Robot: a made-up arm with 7 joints.
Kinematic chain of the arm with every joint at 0, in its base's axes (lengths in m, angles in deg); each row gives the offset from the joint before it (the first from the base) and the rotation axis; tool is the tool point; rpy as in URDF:
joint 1: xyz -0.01 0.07 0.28 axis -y
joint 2: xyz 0 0.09 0.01 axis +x
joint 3: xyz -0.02 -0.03 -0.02 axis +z
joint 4: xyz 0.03 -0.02 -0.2 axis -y
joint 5: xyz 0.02 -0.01 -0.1 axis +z
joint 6: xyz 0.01 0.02 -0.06 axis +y
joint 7: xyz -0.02 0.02 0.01 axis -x
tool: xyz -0.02 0.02 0 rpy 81.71 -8.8 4.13
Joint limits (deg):
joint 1: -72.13..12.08
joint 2: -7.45..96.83
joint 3: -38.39..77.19
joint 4: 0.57..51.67
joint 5: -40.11..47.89
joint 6: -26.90..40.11
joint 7: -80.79..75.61
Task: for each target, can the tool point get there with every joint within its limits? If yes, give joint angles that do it. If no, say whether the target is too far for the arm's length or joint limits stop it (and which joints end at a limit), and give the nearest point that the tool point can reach.
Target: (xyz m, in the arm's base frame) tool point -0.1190 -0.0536 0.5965
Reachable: no: joint limits stop it (at a limit: joint 1, joint 2, joint 3, joint 4, joint 5, joint 7) | nearest point -0.3311 0.0684 0.2097 | short by 0.458 m
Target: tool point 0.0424 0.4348 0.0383
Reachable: yes | joints 2.29 41.44 40.88 31.31 19.08 4.14 48.34
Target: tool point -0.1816 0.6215 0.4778
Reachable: no: too far | nearest point -0.0639 0.5294 0.4131 | short by 0.163 m
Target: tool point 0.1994 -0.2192 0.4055
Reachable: no: joint limits stop it (at a limit: joint 1, joint 2, joint 3, joint 4, joint 5, joint 6) | nearest point 0.1396 0.0138 0.0828 | short by 0.403 m
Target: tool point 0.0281 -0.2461 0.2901
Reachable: no: joint limits stop it (at a limit: joint 1, joint 2, joint 3, joint 4, joint 5, joint 6, joint 7) | nearest point 0.1322 0.0104 0.0803 | short by 0.347 m
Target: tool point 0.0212 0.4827 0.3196
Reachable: yes | joints -29.60 82.92 64.71 26.31 -32.56 17.98 -63.18
